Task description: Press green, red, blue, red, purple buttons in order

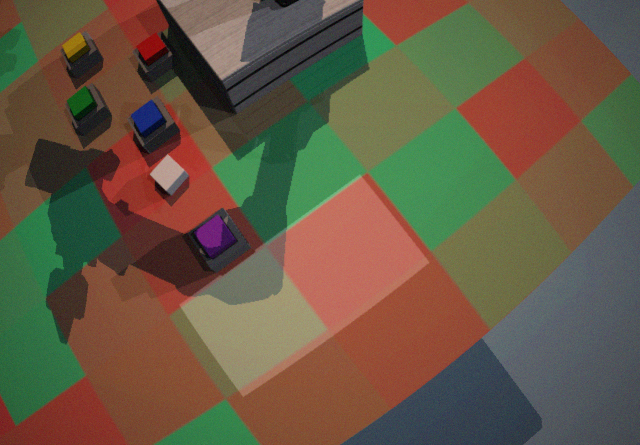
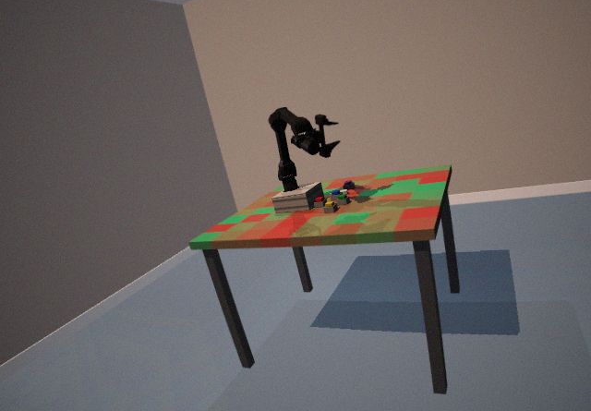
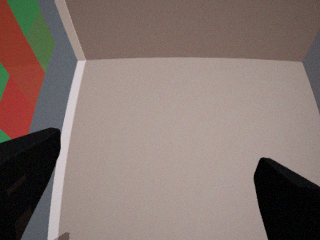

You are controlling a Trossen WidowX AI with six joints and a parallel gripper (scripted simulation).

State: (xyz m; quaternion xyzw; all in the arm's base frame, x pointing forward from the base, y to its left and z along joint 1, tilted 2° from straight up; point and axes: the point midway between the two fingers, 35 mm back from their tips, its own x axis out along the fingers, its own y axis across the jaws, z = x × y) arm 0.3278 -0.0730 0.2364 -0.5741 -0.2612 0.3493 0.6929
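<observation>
Now: gripper tip 30 cm above the green button, 4 cm past it and 2 cm to the left of it. Round my gripper tip: red button (30 cm below, 16 cm behind, 2 cm to the right); blue button (30 cm below, 11 cm behind, 7 cm to the left); yellow button (30 cm below, 11 cm to the right, 7 cm behind).
</observation>
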